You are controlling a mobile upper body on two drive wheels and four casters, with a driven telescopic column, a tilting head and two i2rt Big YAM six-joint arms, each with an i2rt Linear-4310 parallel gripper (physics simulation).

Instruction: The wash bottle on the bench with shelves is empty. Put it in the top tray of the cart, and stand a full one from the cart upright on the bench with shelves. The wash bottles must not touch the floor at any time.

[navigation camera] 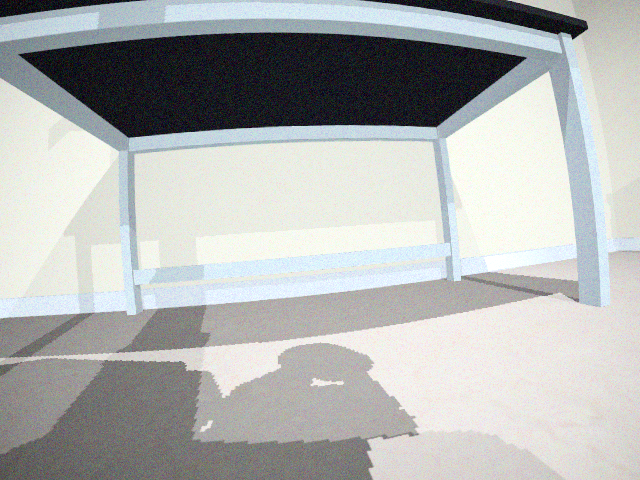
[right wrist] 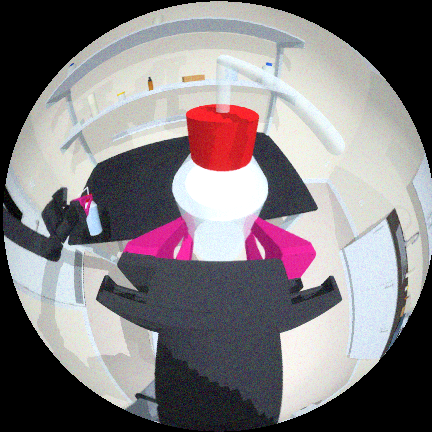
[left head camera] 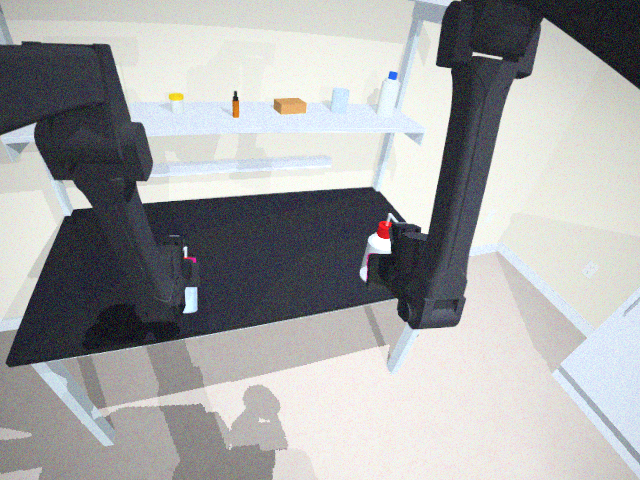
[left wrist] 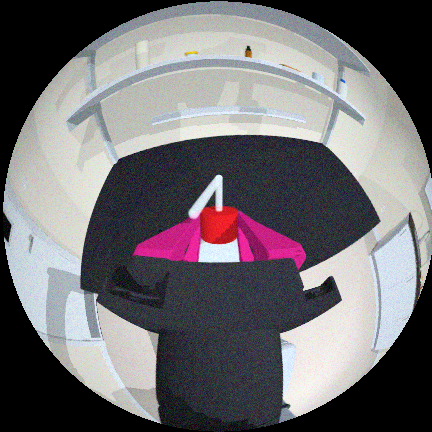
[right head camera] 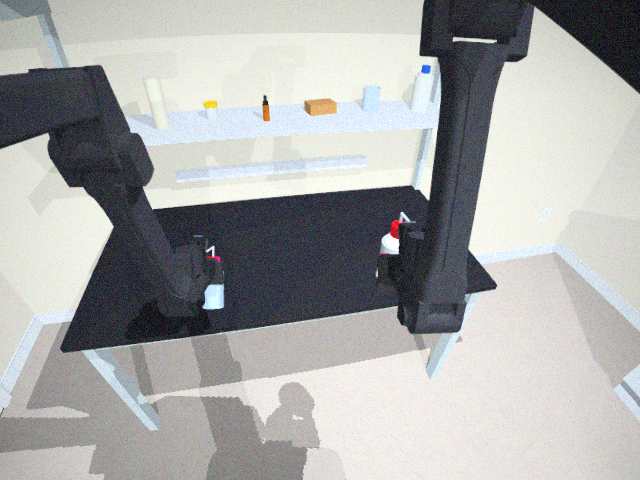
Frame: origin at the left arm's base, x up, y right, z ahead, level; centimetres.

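Seen in the pictures: left gripper, fingertip midpoint: [right wrist: 89,196] [left head camera: 186,260] [left wrist: 218,216] [right head camera: 213,259]; right gripper, fingertip midpoint: [right wrist: 218,215] [left head camera: 376,258].
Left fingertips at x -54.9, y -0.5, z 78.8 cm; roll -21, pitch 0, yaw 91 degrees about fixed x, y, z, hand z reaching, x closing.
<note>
A point is followed by its place in that frame.
My left gripper [left head camera: 190,259] @(y -0.5, x -54.9, z 78.8 cm) [right head camera: 214,258] @(y -0.5, x -54.9, z 78.8 cm) [left wrist: 218,216] @(y -0.5, x -54.9, z 78.8 cm) is shut on a wash bottle [left head camera: 191,300] @(y 1.4, x -61.2, z 70.0 cm) [right head camera: 214,296] @(y 0.7, x -60.7, z 69.8 cm) [right wrist: 93,220] @(y 2.0, x -60.1, z 71.8 cm) with a light-blue body, red cap and white bent spout. It is upright over the bench's front left part; whether its base touches the top I cannot tell. My right gripper [left head camera: 373,255] @(y 45.2, x -39.5, z 62.4 cm) [right head camera: 385,254] @(y 45.2, x -39.5, z 62.4 cm) [right wrist: 218,215] @(y 45.2, x -39.5, z 62.4 cm) is shut on a whiter wash bottle [left head camera: 378,243] @(y 43.7, x -33.7, z 60.5 cm) [right head camera: 391,243] @(y 43.7, x -33.7, z 60.5 cm) [right wrist: 220,190] @(y 45.2, x -33.4, z 60.1 cm) with a red cap, upright near the bench's front right. The bench with shelves [left head camera: 279,248] [right head camera: 299,248] [navigation camera: 310,77] has a black top. The cart does not show clearly.
The shelf [left head camera: 258,124] [right head camera: 289,125] above the bench holds a yellow-lidded jar [left head camera: 176,104] @(y -10.4, x -30.6, z 133.7 cm), a dropper bottle [left head camera: 235,107] @(y 10.5, x -30.1, z 131.7 cm), a brown box [left head camera: 290,106] @(y 30.8, x -30.8, z 139.4 cm), a pale-blue beaker [left head camera: 339,100] @(y 50.9, x -28.4, z 144.4 cm), a blue-capped bottle [left head camera: 387,98] @(y 71.4, x -26.0, z 145.5 cm) and a cream cylinder [right head camera: 157,103] @(y -25.7, x -24.4, z 124.4 cm). A white cabinet [left head camera: 610,361] @(y 191.0, x -115.2, z 64.8 cm) stands at the right.
</note>
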